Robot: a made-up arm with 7 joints. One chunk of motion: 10 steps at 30 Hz.
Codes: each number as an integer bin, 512 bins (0 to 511) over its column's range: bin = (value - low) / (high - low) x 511, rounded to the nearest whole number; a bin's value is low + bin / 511 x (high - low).
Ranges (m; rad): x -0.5..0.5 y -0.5..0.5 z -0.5..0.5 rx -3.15..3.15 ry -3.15..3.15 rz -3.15..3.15
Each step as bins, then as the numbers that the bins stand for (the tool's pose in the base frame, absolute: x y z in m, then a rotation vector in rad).
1 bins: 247 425 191 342 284 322
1 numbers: -0.0166 0.3317 -0.1262 1.0664 0.3514 0.8199
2 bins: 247 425 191 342 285 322
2 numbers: -0.0166 0.3317 -0.1262 1.0664 0.3637 0.8199
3 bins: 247 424 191 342 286 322
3 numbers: -0.0166 0.3297 -0.1262 1.0664 0.3760 0.8199
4 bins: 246 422 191 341 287 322
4 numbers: -0.0186 0.3258 -0.1262 1.0541 0.3884 0.8199
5 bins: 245 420 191 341 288 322
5 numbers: -0.0205 0.3219 -0.1262 1.0541 0.4007 0.8199
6 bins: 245 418 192 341 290 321
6 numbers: -0.0205 0.3180 -0.1243 1.0541 0.4253 0.8075
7 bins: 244 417 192 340 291 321
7 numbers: -0.0225 0.3160 -0.1243 1.0418 0.4377 0.8075
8 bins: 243 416 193 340 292 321
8 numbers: -0.0245 0.3141 -0.1223 1.0418 0.4500 0.8075
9 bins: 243 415 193 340 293 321
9 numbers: -0.0245 0.3121 -0.1223 1.0418 0.4623 0.8075
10 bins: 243 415 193 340 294 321
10 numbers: -0.0245 0.3121 -0.1223 1.0418 0.4747 0.8075
